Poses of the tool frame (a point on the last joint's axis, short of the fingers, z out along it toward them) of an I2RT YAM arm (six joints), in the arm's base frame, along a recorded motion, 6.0 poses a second.
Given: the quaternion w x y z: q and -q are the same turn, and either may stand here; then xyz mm.
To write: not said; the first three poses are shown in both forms.
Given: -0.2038 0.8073 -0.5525 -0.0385 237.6 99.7 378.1
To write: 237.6 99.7 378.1 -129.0 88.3 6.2
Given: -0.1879 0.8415 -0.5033 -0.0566 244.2 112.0 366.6
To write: 244.2 112.0 366.6 -135.7 81.1 9.1
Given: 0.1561 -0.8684 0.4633 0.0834 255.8 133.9 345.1
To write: 255.8 133.9 345.1 -142.5 76.0 13.7
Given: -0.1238 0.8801 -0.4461 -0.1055 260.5 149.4 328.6
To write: 260.5 149.4 328.6 -147.0 74.5 17.6
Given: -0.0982 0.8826 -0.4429 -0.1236 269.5 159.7 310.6
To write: 269.5 159.7 310.6 -149.6 75.1 21.0
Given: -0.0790 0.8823 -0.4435 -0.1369 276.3 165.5 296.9
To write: 276.3 165.5 296.9 -151.3 76.0 23.5
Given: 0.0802 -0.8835 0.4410 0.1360 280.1 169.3 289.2
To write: 280.1 169.3 289.2 -151.4 75.6 23.3
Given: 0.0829 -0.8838 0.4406 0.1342 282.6 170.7 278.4
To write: 282.6 170.7 278.4 -151.2 75.4 23.0
